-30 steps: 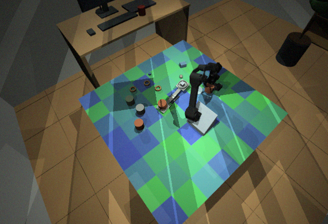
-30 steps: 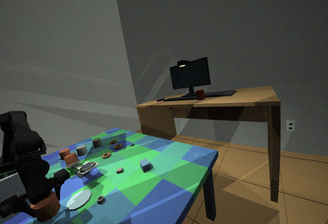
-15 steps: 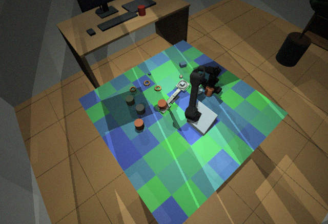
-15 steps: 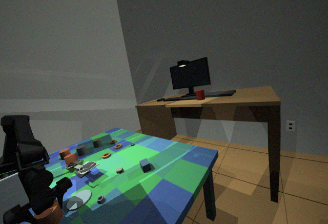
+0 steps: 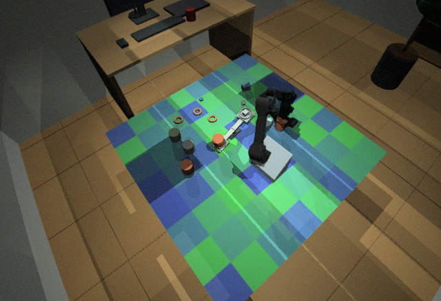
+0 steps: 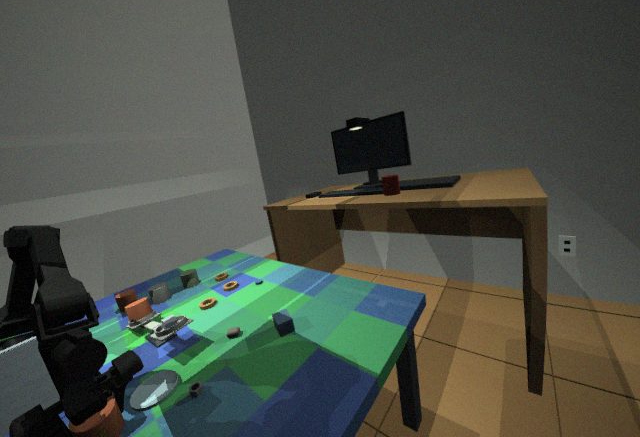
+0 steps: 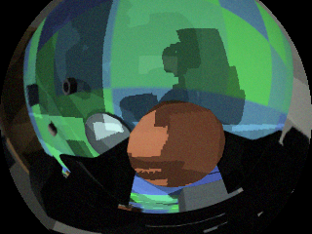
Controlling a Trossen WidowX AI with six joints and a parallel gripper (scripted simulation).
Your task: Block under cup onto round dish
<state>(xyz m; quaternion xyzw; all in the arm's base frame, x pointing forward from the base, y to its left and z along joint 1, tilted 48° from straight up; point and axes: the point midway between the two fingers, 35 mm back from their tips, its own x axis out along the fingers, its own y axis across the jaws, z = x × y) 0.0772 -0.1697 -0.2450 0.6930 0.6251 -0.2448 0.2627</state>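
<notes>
Right now the round dish is 11 cm ahead of my gripper tip, 2 cm to the left of it and 2 cm below it. The rest, counted from my gripper tip: dark pebble 31 cm ahead, 1 cm to the right, 2 cm below; nut 15 cm ahead, 8 cm to the right, 2 cm below.
</notes>
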